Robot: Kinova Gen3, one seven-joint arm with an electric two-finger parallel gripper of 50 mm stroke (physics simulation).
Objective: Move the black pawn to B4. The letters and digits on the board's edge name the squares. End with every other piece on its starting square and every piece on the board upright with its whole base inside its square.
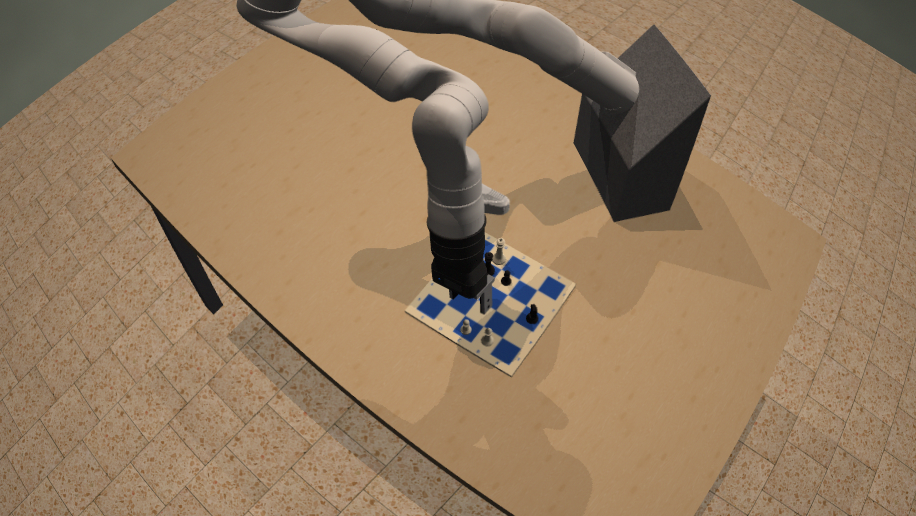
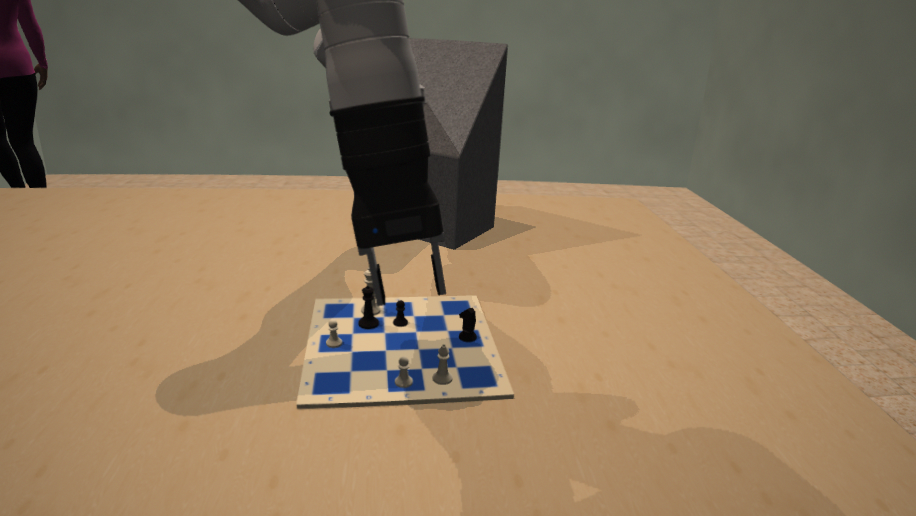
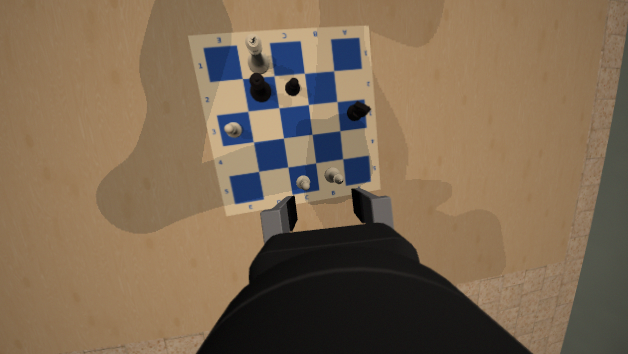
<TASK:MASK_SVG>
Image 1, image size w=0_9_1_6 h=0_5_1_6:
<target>gripper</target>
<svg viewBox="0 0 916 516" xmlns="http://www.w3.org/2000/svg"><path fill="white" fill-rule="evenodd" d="M429 231L431 252L434 256L431 264L432 280L449 289L449 297L453 300L458 294L468 299L474 298L477 300L480 297L480 313L485 315L492 307L492 283L495 281L495 277L487 275L487 267L483 260L485 228L477 236L463 241L443 240L434 236Z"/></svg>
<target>chessboard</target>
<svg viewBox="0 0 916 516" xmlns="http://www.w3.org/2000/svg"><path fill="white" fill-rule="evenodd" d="M504 243L505 263L496 265L491 262L495 268L492 275L495 281L492 283L492 307L485 315L480 313L480 297L477 300L468 299L458 294L453 300L449 297L449 289L432 279L406 308L405 313L512 377L576 284ZM487 328L492 330L491 336L494 338L491 346L484 346L481 343ZM466 319L469 320L471 333L464 335L460 331L463 321ZM531 304L537 307L538 321L535 324L526 321ZM506 270L510 271L511 284L508 286L501 284L501 278L504 277ZM487 233L484 263L485 253L494 254L497 251L497 239Z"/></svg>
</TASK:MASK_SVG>
